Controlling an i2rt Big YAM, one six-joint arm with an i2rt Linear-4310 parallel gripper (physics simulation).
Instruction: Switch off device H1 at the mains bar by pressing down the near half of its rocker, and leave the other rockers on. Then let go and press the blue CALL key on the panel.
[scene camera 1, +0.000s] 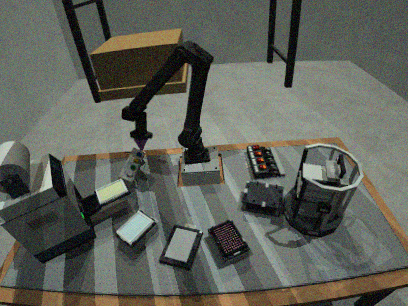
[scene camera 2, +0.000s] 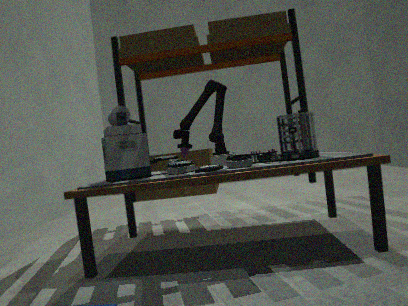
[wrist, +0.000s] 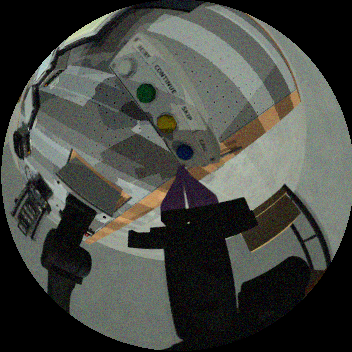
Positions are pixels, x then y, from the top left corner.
Labels:
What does the gripper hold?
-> Nothing.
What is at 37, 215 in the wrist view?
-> A round caged device.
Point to the gripper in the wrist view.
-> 180, 167

